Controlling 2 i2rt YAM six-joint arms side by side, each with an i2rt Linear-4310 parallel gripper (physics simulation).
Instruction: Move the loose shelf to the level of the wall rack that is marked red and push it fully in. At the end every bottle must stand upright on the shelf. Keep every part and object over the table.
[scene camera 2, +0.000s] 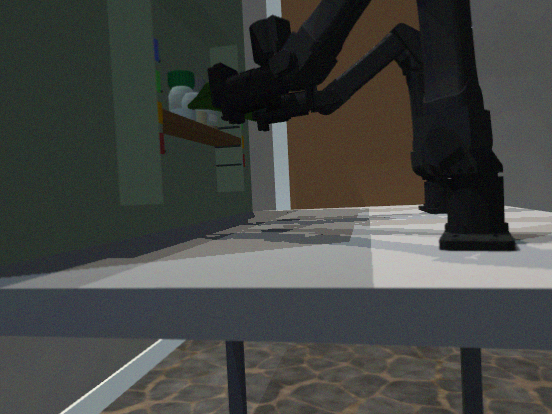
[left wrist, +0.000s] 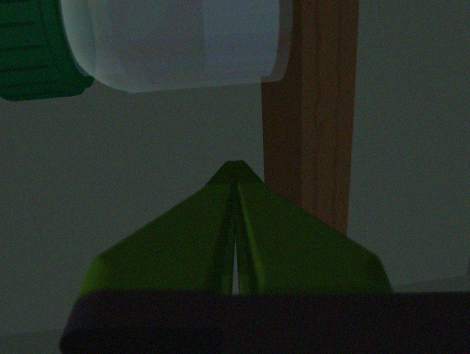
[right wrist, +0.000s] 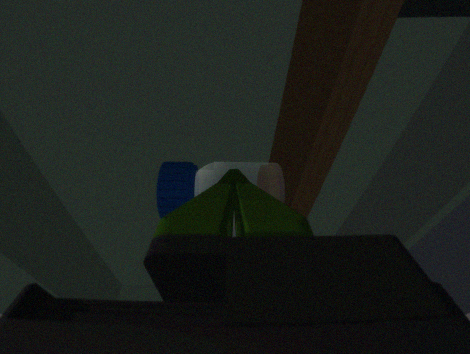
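Observation:
The wooden shelf (scene camera 2: 200, 128) (left wrist: 327, 120) (right wrist: 325, 100) sits in the wall rack at the orange marks, one level above the red mark (scene camera 2: 162, 143). A clear bottle with a green cap (scene camera 2: 180, 95) (left wrist: 175, 45) stands upright on it, with more pale bottles beside it. A bottle with a blue cap (right wrist: 176, 187) is partly hidden behind the right fingers. My left gripper (scene camera 2: 191, 106) (left wrist: 235, 176) is shut and empty, its tips by the shelf's front. My right gripper (right wrist: 233, 176) is shut and empty, its tips in front of the blue-capped bottle; the left arm mostly hides it in scene camera 2.
The rack's near upright (scene camera 2: 137, 125) and far upright (scene camera 2: 230, 177) are on the green wall. Blue (scene camera 2: 156, 50) and green (scene camera 2: 158, 81) marks are above the shelf. The table (scene camera 2: 200, 267) lies below, with the arm bases at the right of scene camera 2.

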